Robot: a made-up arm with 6 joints.
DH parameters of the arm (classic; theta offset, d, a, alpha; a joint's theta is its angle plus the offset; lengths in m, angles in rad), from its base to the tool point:
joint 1: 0 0.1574 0 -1.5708
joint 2: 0.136 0 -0.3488 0
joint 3: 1.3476 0 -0.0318 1.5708
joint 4: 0 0.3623 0 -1.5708
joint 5: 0 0 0.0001 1.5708
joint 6: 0 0.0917 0 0
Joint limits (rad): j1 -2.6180..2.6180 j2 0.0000..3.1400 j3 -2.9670..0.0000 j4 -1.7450..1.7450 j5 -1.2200..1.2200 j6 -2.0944..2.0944
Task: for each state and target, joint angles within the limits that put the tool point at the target. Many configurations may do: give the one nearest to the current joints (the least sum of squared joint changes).
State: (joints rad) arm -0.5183 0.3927 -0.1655 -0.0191 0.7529 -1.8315
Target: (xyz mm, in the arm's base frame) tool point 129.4 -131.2 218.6
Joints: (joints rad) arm -0.7671 0.8649 -0.2626 -0.0916 0.5867 -1.8315
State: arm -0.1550 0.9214 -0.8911 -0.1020 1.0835 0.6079
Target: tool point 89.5 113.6 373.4
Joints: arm 0.7016 0.6171 -0.5977 0.3433 1.2200 0.6079
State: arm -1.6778 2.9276 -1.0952 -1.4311 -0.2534 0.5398
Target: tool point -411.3 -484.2 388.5
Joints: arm -2.3023 1.9972 -1.6919 -1.4061 -0.1941 0.5398
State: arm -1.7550 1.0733 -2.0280 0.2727 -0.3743 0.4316
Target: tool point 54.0 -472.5 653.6
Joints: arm -1.4427 1.5714 -1.6961 0.2609 -0.2931 0.4316
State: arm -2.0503 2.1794 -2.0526 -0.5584 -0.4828 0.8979
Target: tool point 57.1 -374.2 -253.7
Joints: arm -1.4792 2.8964 -1.1697 -0.6455 -0.4241 0.8979
